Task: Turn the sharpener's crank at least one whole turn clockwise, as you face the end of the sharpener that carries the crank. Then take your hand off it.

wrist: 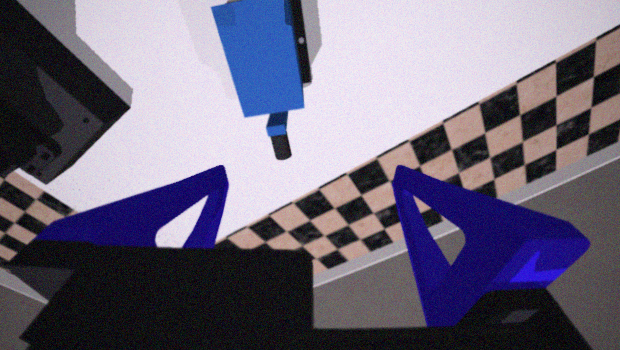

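Seen in the pictures: gripper, fingertip midpoint: [310, 174]; arm's base, origin of the base link: [16, 134].
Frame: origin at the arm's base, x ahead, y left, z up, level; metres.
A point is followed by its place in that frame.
Note:
The blue sharpener [265, 62] {x 0.418, y -0.112, z 0.062 m} stands on the white surface at the top middle of the wrist view, its upper end cut off by the frame edge. A black strip runs along its right side. Its crank arm [277, 123] sticks out from the end nearest me and carries a black crank handle [281, 146] {x 0.384, y -0.201, z 0.077 m}. My gripper [310, 174] {x 0.439, y -0.159, z 0.229 m} is open with nothing between its blue fingers. The crank handle lies in the picture just beyond the line between the fingertips, nearer the left finger. I see no contact between the fingers and the crank.
A large dark piece [75, 105] {x 0.136, y -0.024, z 0.004 m}, which I cannot identify, fills the left upper corner. The white mat [400, 65] {x 0.584, y -0.229, z -0.066 m} lies under the sharpener. A black-and-tan checkered surface [540, 115] borders it on the right, with a pale edge [565, 180] and grey ground [590, 210] beyond.

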